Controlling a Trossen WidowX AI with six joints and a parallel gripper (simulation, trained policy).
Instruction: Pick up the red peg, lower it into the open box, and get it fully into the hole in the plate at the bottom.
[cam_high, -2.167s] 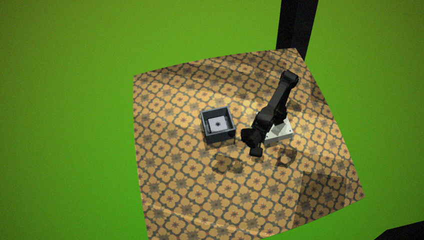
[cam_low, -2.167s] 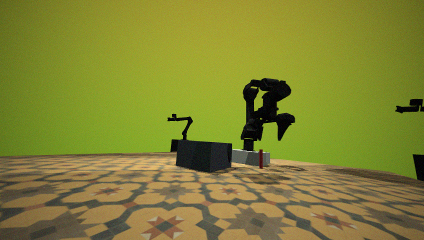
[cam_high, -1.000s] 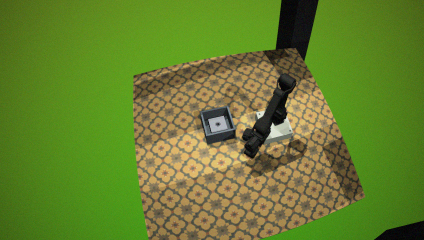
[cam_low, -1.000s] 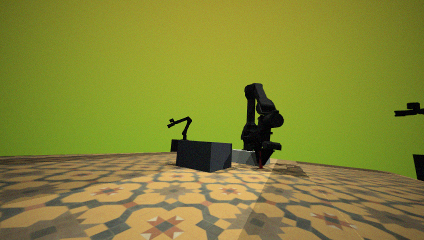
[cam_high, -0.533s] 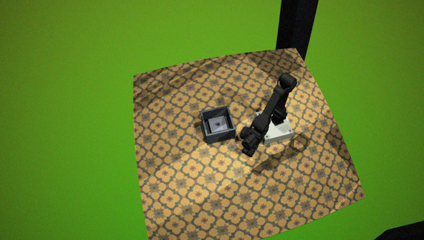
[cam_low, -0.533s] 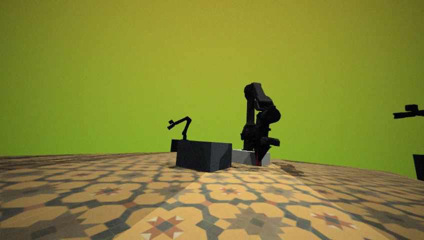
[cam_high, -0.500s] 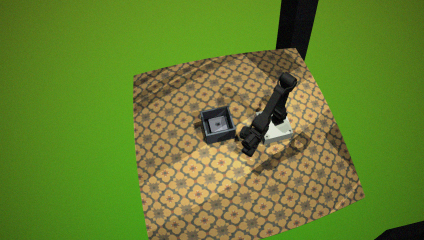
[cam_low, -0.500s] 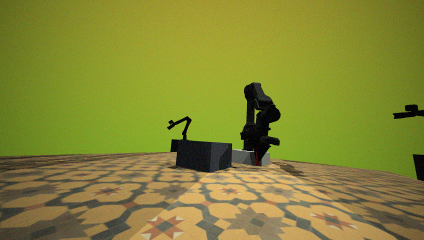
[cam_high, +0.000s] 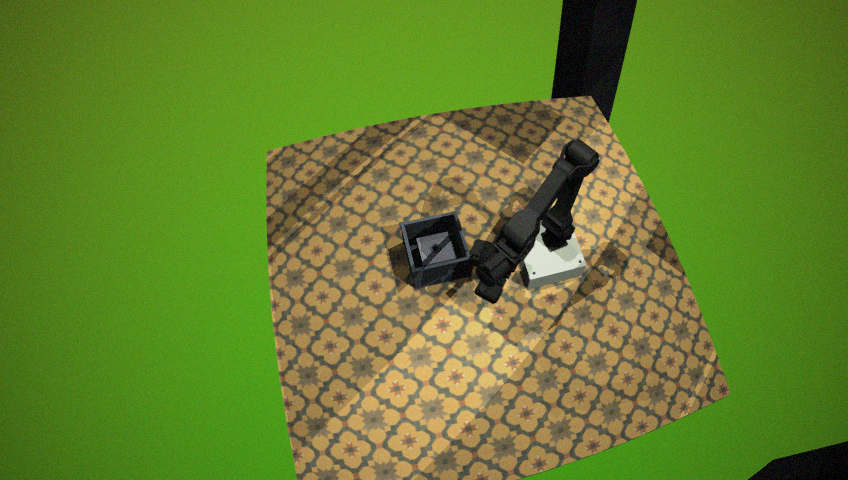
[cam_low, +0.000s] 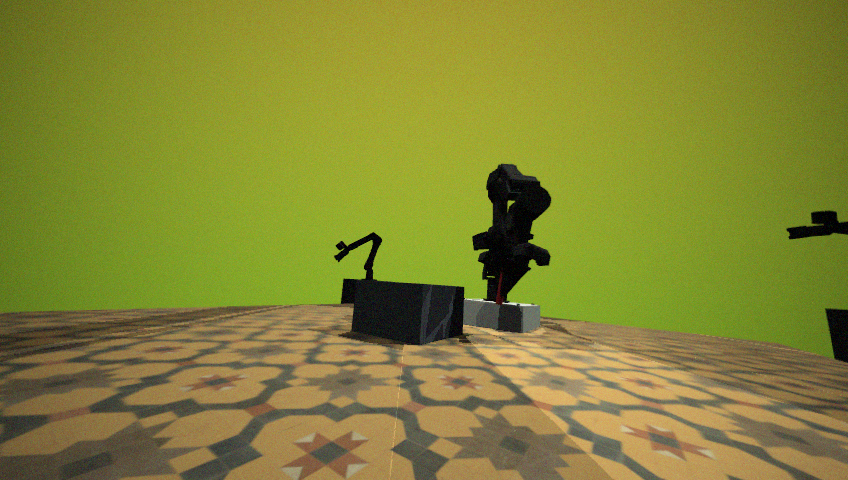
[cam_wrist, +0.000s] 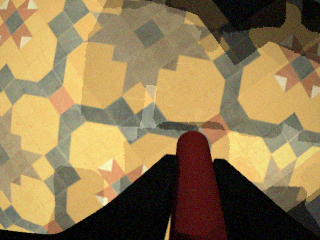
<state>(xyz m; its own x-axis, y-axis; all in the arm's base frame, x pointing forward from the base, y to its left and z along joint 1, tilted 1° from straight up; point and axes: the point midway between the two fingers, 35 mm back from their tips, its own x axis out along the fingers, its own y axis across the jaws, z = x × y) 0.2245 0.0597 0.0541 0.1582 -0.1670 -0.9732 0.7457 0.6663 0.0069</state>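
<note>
The grey plate is 16 cm to the right of my gripper tip, 10 cm ahead of it and 4 cm below it. From my gripper tip the other things lie so: red peg 2 cm above; then dark box 16 cm to the right, 10 cm ahead, 6 cm below.
</note>
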